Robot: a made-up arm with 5 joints.
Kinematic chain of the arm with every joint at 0, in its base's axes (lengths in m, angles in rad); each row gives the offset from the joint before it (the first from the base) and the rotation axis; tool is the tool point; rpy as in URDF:
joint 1: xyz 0 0.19 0.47 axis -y
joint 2: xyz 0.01 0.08 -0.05 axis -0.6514 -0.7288 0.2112
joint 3: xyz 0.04 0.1 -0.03 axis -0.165 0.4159 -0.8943
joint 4: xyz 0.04 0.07 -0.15 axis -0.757 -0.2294 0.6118
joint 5: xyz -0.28 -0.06 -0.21 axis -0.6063 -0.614 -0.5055
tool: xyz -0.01 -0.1 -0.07 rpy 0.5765 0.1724 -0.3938
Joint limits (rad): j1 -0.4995..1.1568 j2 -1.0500..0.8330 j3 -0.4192..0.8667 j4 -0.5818..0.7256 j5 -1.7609..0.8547
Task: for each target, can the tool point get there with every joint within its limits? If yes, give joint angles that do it. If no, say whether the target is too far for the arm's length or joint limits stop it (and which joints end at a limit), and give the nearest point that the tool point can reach.
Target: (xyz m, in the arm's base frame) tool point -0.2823 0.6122 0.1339
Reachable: yes | joints 0.5044 -0.6395 0.6744 0.0429 -0.8222
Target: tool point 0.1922 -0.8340 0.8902
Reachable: no: too far | nearest point 0.3313 -0.0820 0.6244 | short by 0.810 m
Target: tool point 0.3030 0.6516 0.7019
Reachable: no: joint limits stop it (at a limit: joint 1, joint 2, joint 3, joint 4, joint 5) | nearest point -0.0614 0.7780 0.6776 | short by 0.386 m
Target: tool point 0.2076 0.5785 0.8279
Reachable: no: joint limits stop it (at a limit: joint 1, joint 2, joint 3, joint 5) | nearest point -0.0680 0.7724 0.6826 | short by 0.367 m
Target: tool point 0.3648 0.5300 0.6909
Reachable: no: joint limits stop it (at a limit: joint 1, joint 2, joint 3, joint 4, joint 5) | nearest point 0.6364 0.4895 0.2989 | short by 0.479 m
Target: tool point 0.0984 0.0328 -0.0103
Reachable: yes | joints 0.1103 0.5396 -0.0046 0.2605 -0.5716
